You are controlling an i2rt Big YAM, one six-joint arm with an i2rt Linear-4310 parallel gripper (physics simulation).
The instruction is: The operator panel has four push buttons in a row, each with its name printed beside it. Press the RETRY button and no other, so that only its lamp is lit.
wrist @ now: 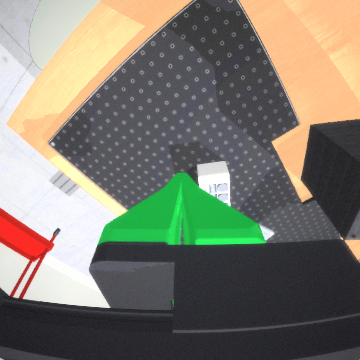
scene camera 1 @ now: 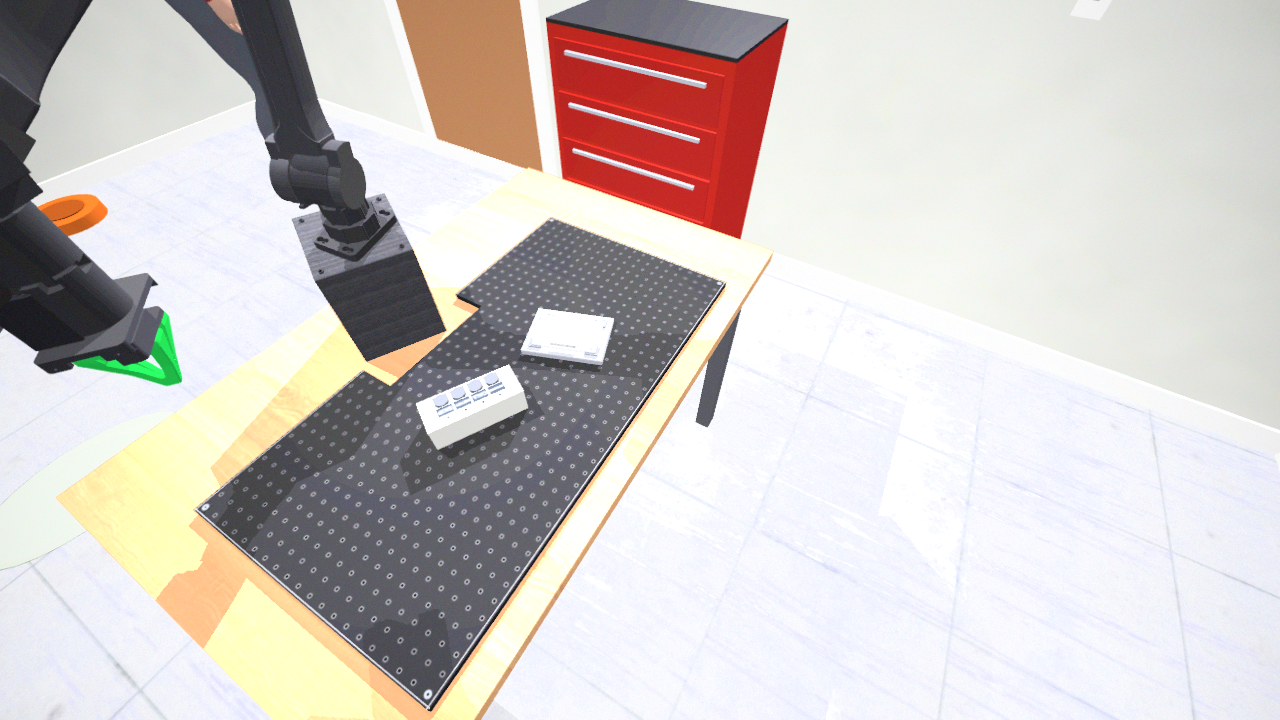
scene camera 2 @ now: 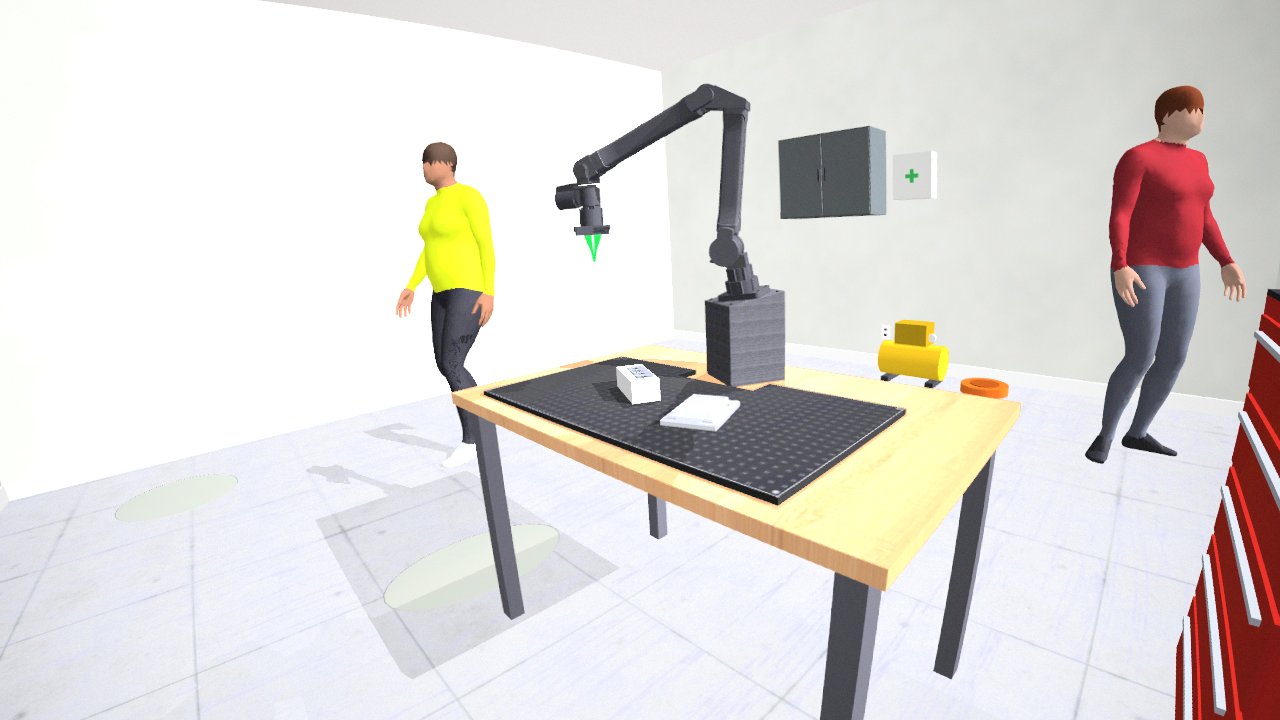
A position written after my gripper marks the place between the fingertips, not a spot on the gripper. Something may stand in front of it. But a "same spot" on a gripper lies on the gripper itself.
My gripper shows in the wrist view (181, 180), in scene camera 1 and in scene camera 2. One and the same spot on my gripper: (scene camera 1: 153, 336) is (scene camera 2: 585, 234). The same spot on a white operator panel: (scene camera 1: 445, 425) is (scene camera 2: 618, 369).
